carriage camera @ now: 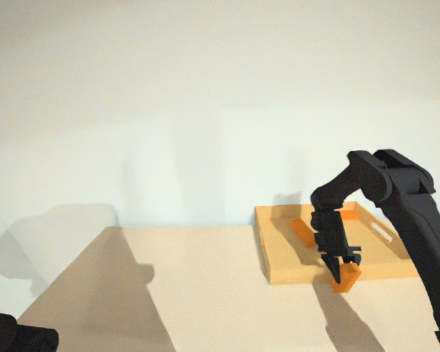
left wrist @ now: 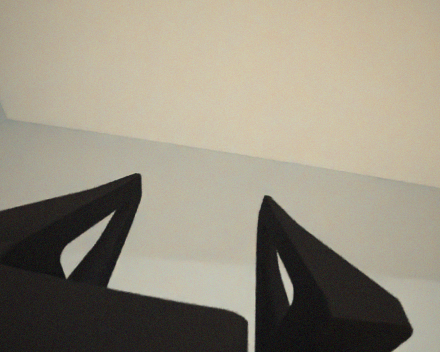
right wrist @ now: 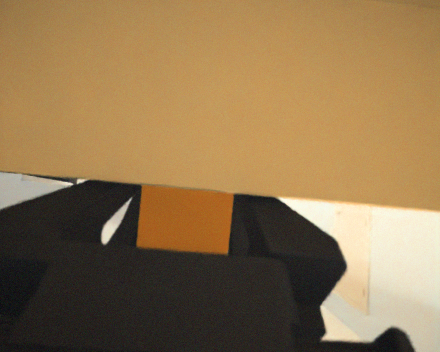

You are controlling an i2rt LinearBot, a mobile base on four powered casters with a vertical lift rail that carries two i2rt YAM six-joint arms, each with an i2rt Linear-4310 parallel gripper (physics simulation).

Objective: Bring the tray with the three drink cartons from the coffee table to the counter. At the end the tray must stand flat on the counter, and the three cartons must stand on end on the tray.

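Places are measured from the left arm's base along level axes (x back, y left, z down), in centimetres.
Pixels of known places: left gripper, fingertip midpoint: (left wrist: 201, 194); right gripper, fingertip midpoint: (carriage camera: 345, 283) (right wrist: 193, 169).
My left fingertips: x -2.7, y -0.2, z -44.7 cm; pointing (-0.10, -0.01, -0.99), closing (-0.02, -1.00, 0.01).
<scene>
Ahead of a thing's pixels: the offset from my left fingertips to its middle. "pt": to the spot under its first point. Level surfaces: height alone.
The tan tray @(dx -45.7, dy -67.8, dz +53.4 cm) (carriage camera: 295, 277) rests on a pale top @(dz +57.2 cm) (carriage camera: 210, 290) at the right of the carriage view; whether this is the counter or coffee table I cannot tell. One orange carton @(pt dx -47.5, dy -60.4, dz +53.4 cm) (carriage camera: 302, 232) is tipped over inside it at the left. Another carton @(pt dx -58.8, dy -87.2, dz +54.3 cm) (carriage camera: 349, 215) shows partly behind the arm, seemingly lying down at the back. My right gripper (carriage camera: 345, 272) (right wrist: 193, 169) is shut on the third carton (carriage camera: 347, 280) (right wrist: 184, 227), tilted at the tray's near wall. A tan surface hides its far end in the right wrist view. My left gripper (left wrist: 201, 194) is open and empty.
A pale wall (carriage camera: 200, 165) rises behind the top. The right arm (carriage camera: 415, 225) reaches over the tray's right side. Part of the left arm (carriage camera: 32, 337) shows at the lower left. Broad shadows cross the top's left part and the front of the tray.
</scene>
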